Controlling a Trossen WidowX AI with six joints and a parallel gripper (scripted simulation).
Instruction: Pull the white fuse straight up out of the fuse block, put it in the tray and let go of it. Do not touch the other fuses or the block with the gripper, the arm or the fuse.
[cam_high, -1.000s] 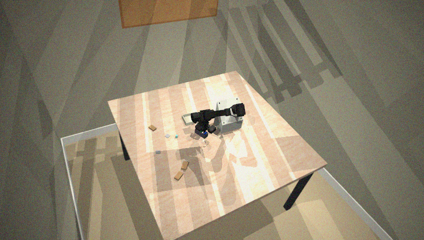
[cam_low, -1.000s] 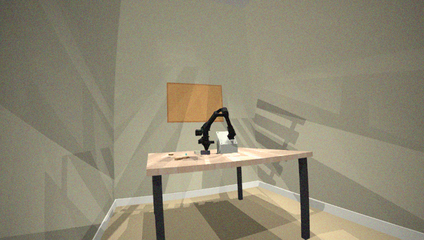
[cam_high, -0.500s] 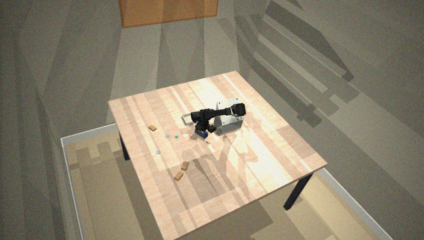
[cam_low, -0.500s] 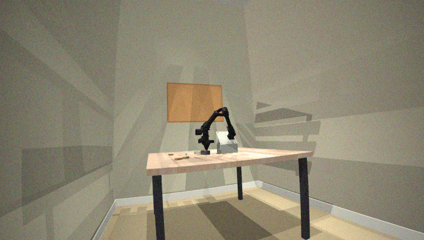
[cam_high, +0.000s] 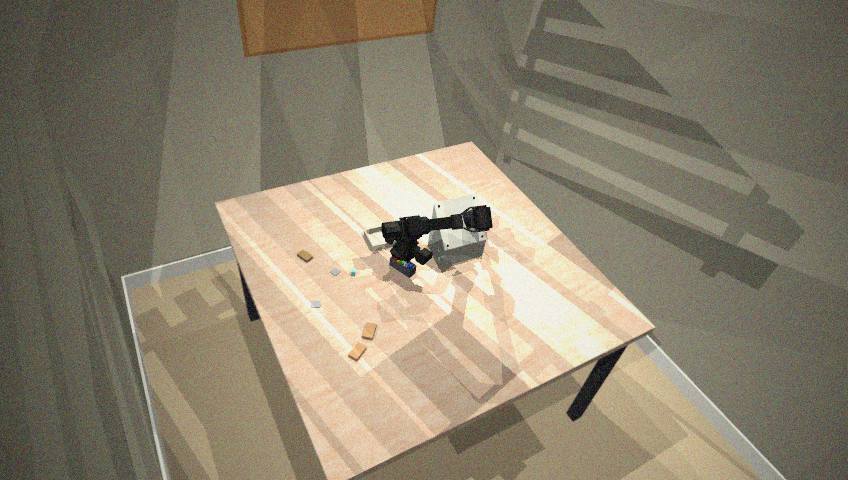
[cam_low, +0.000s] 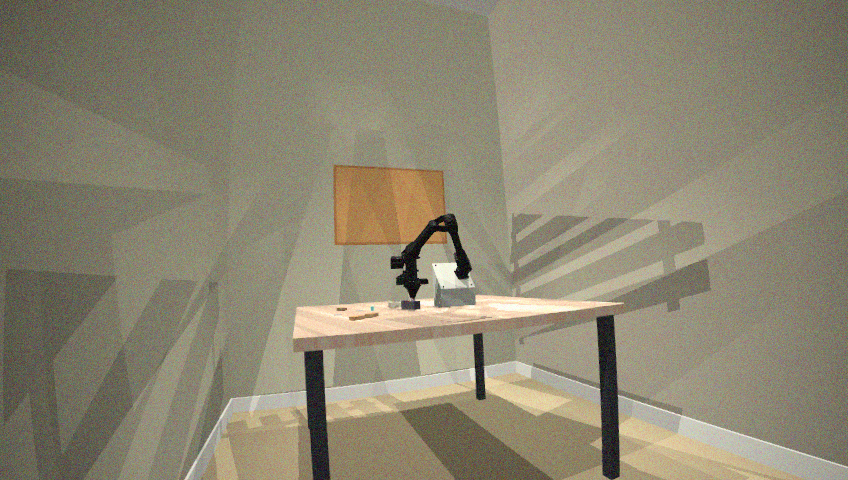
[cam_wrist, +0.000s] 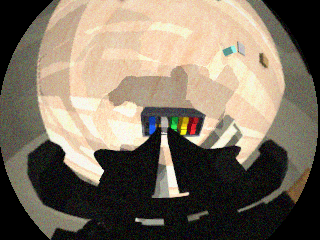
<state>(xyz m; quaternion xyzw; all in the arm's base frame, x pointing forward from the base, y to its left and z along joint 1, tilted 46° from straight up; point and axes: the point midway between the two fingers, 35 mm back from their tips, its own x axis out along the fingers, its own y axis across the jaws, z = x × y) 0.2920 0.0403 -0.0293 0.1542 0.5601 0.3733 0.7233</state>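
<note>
The white tray lies 190 mm to the right of my gripper tip and 50 mm below it.
</note>
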